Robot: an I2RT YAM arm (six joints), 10 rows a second.
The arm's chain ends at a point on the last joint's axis. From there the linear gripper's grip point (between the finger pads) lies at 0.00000 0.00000 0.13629 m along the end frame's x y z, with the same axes.
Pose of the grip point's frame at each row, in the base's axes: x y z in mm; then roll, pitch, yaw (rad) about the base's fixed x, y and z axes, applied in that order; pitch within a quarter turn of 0, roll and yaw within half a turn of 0:
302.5 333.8 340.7 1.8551 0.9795 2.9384
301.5 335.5 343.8 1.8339 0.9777 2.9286
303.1 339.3 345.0 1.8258 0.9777 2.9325
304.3 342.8 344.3 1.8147 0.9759 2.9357
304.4 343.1 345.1 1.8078 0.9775 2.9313
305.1 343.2 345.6 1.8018 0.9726 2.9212
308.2 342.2 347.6 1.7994 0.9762 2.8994
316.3 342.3 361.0 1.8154 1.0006 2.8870
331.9 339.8 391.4 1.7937 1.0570 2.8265
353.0 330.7 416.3 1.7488 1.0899 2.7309
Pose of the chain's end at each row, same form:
245.0 212.1 362.0 1.8551 0.9795 2.9384
245.0 213.1 363.6 1.8339 0.9777 2.9286
247.8 216.2 364.2 1.8258 0.9777 2.9325
250.6 218.9 362.7 1.8147 0.9759 2.9357
250.8 219.1 363.0 1.8078 0.9775 2.9313
250.9 219.4 363.2 1.8018 0.9726 2.9212
251.5 219.5 364.9 1.7994 0.9762 2.8994
256.1 221.3 378.8 1.8154 1.0006 2.8870
265.8 221.6 406.2 1.7937 1.0570 2.8265
279.8 216.3 427.5 1.7488 1.0899 2.7309

